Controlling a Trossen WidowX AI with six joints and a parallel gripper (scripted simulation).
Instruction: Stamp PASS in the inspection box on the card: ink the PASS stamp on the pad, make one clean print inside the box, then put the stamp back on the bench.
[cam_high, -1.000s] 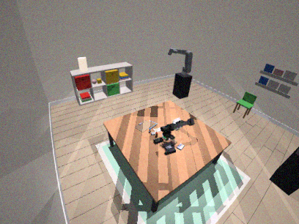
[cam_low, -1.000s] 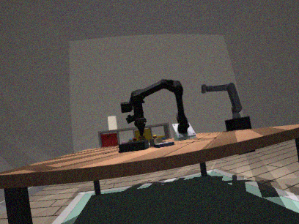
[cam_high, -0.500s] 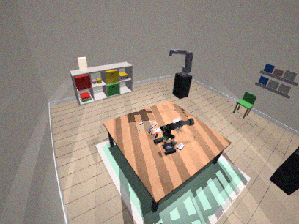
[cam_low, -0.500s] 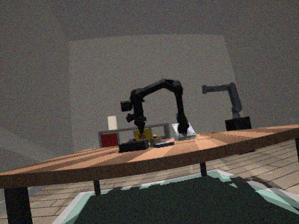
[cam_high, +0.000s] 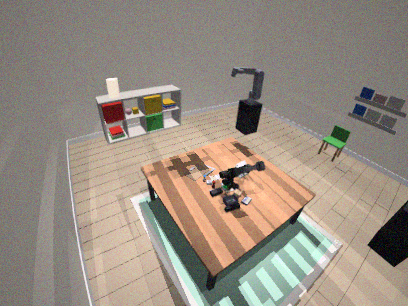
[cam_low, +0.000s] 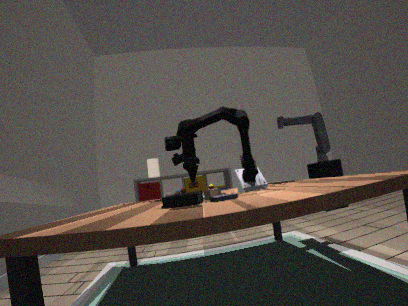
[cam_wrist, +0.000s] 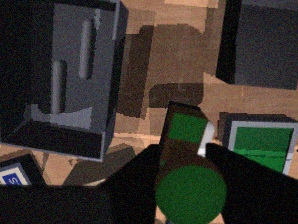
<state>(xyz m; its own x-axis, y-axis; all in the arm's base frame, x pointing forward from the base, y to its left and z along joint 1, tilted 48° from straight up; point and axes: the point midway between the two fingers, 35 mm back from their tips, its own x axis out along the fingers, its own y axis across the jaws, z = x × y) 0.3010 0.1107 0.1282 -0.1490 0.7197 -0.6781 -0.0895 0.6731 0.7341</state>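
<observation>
The green ink pad is 80 mm to the right of my gripper tip, 80 mm below it and 50 mm behind it. From my gripper tip the other things lie so: brown block: 80 mm behind, 60 mm below, 50 mm to the left; PASS stamp: right at my gripper tip; grey tray: 80 mm to the left, 70 mm below, 30 mm ahead.
</observation>
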